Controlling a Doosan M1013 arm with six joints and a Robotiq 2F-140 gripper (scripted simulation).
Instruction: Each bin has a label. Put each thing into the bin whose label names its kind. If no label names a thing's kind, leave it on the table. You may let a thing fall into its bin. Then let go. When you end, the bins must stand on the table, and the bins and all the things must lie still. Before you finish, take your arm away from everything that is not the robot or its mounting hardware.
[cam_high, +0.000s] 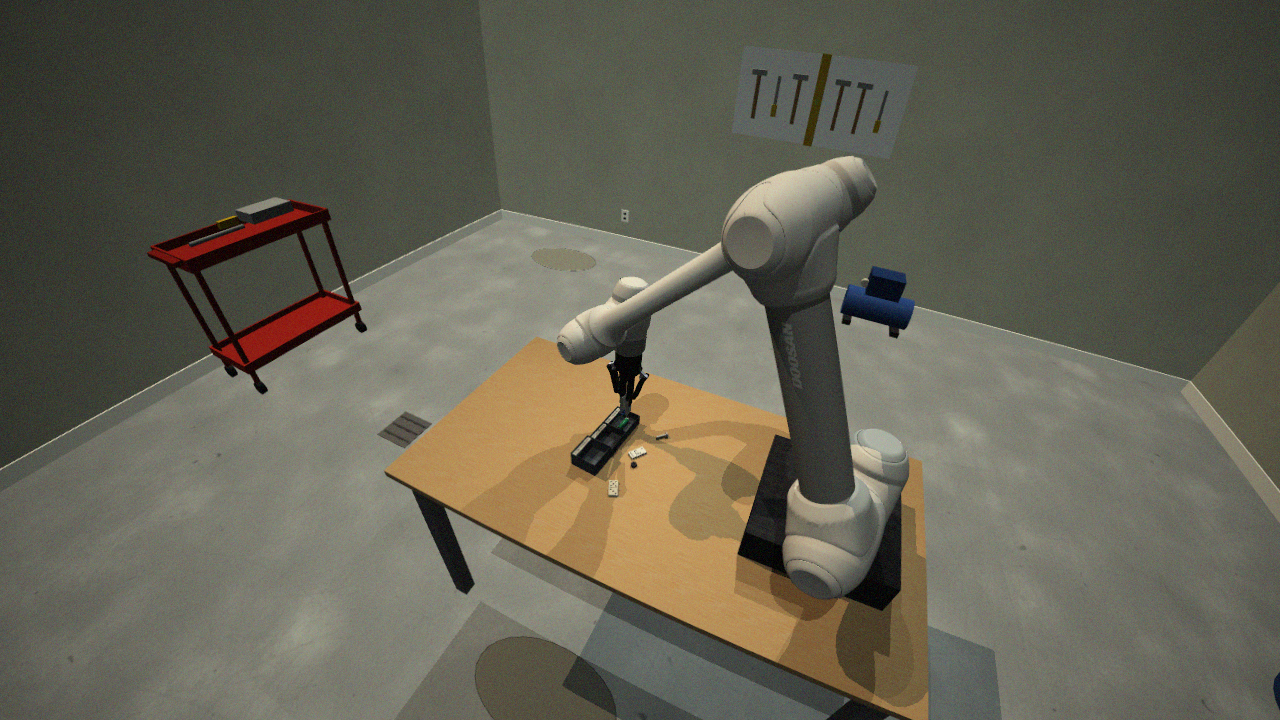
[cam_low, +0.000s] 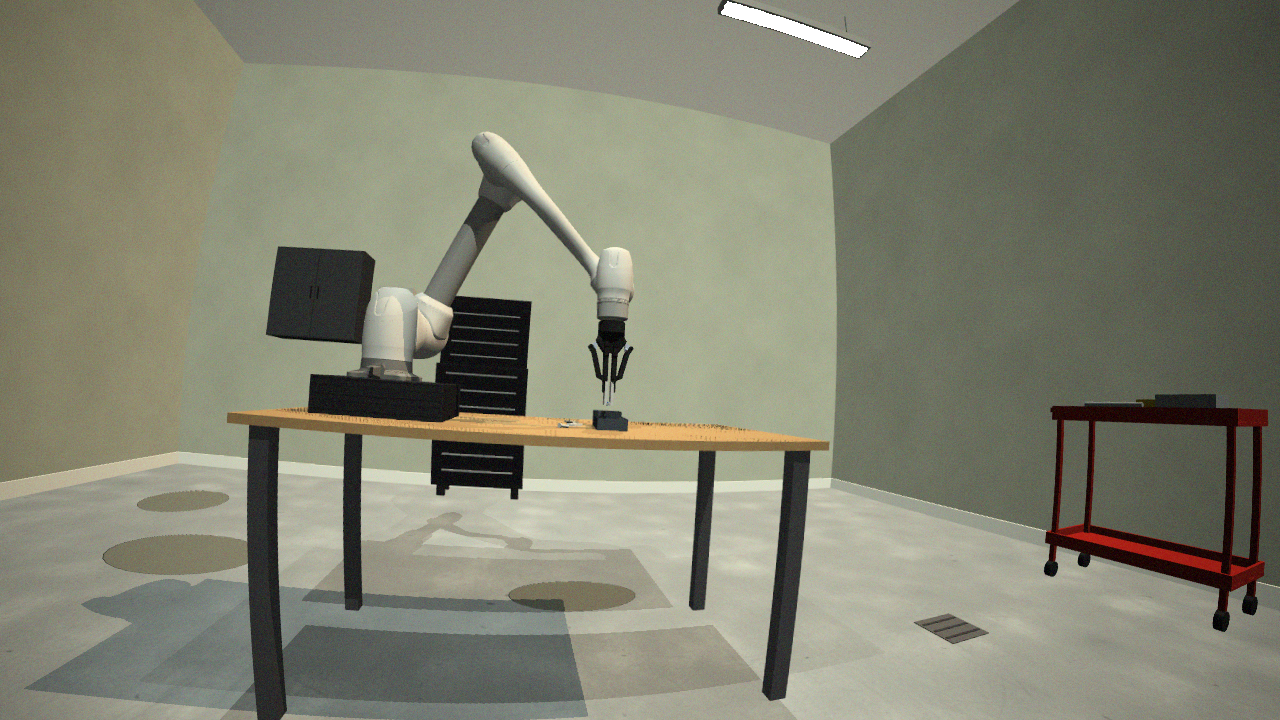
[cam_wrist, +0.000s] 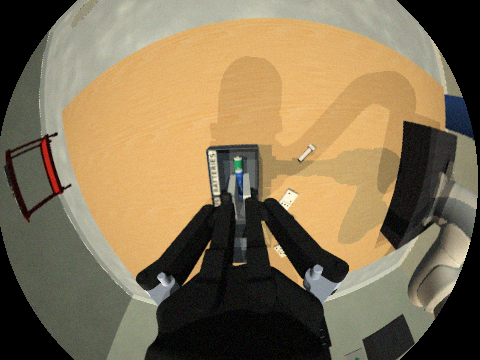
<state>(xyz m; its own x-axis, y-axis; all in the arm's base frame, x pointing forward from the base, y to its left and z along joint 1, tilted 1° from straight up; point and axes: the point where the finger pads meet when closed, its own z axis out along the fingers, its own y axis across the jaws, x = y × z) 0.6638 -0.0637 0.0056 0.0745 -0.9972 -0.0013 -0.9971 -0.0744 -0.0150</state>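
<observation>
My gripper is now 90 mm above the green battery. Round my hand: domino: 100 mm below, 90 mm behind, 70 mm to the left; then blue battery: 30 mm below; then black bin row: 80 mm to the left, 80 mm below, 10 mm ahead.
</observation>
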